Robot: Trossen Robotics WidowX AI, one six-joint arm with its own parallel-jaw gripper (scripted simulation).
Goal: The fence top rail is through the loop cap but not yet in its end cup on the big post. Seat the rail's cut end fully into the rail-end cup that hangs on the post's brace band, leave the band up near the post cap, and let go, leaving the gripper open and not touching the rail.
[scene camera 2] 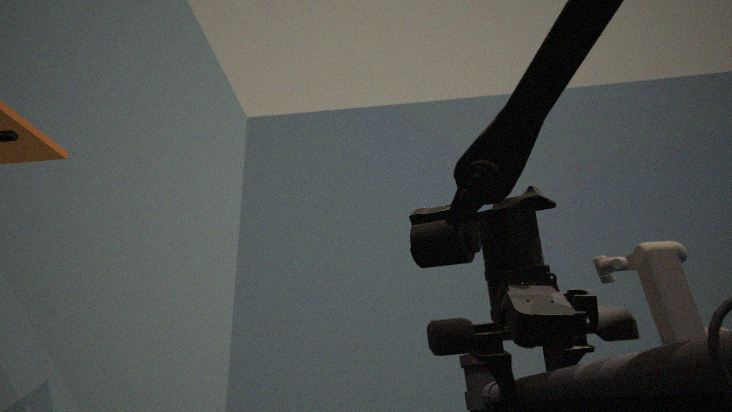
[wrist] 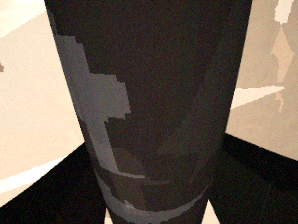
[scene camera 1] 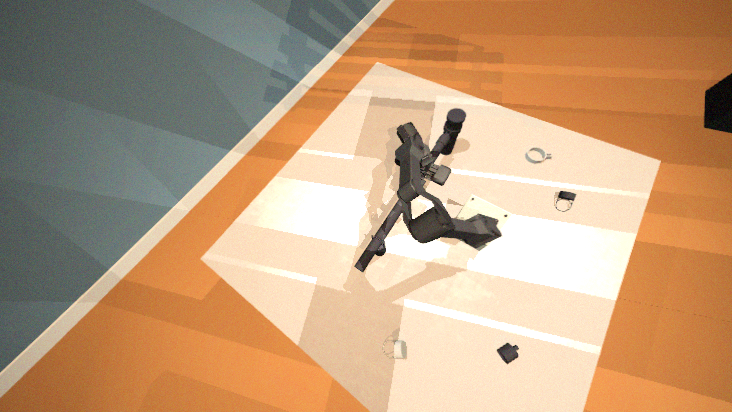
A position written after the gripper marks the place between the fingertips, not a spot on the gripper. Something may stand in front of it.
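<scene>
The gripper can be seen in the wrist view (wrist: pixel 147 136). A dark top rail appears in scene camera 2 (scene camera 2: pixel 684 369), in the wrist view (wrist: pixel 152 94) and in scene camera 1 (scene camera 1: pixel 396 211).
</scene>
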